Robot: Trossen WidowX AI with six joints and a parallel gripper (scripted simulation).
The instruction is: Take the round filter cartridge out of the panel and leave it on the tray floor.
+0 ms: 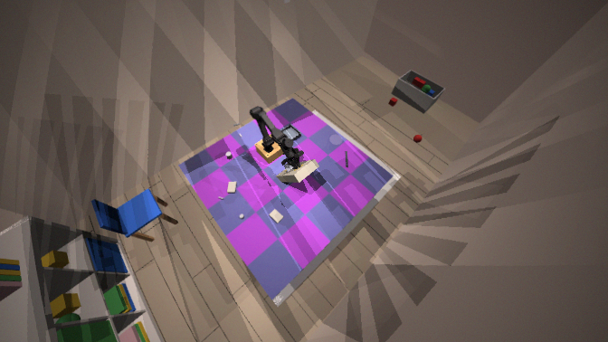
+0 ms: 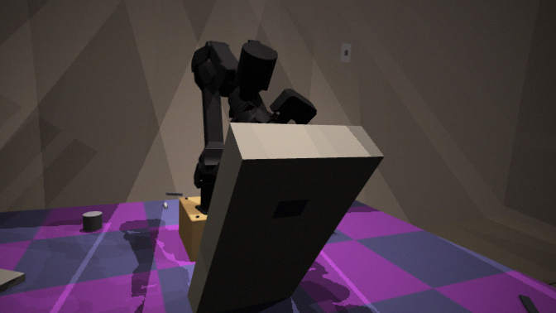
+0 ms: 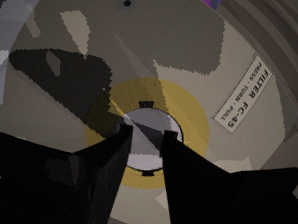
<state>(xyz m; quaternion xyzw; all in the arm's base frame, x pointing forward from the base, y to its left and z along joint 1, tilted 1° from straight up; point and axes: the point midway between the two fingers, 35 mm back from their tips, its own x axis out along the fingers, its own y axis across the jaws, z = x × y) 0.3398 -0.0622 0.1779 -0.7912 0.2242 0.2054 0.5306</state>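
The round grey filter cartridge is 1 cm ahead of my gripper tip and 1 cm below it. From my gripper tip the other things lie so: tan service panel: 4 cm behind, 1 cm to the left, 8 cm below; then grey tray: 39 cm behind, 36 cm to the left, 24 cm below.
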